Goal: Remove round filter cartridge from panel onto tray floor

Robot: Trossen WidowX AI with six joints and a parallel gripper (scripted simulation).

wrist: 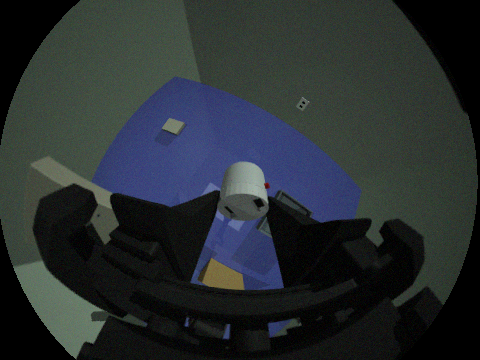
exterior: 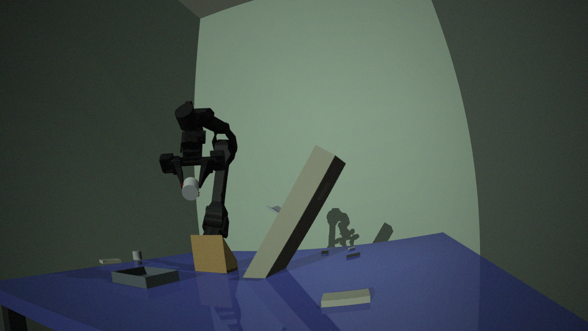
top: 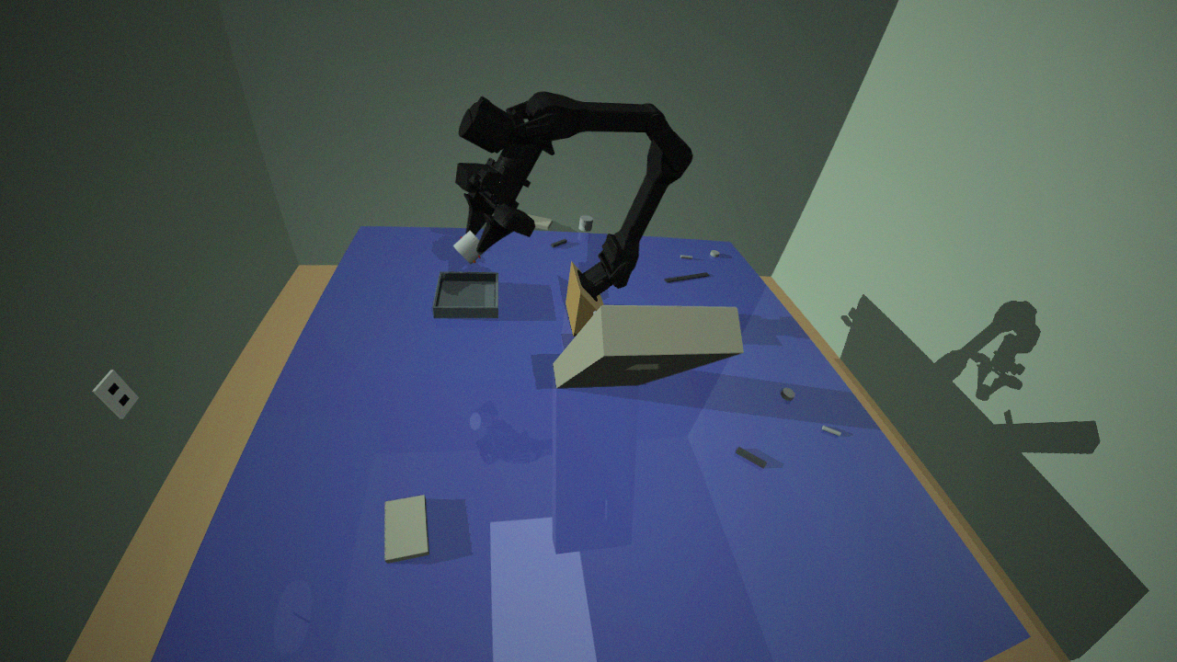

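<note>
The dark tray lies 25 cm below my gripper tip, 19 cm behind it and 3 cm to the right of it. From my gripper tip the other things lie so: round filter cartridge: right at my gripper tip.
</note>
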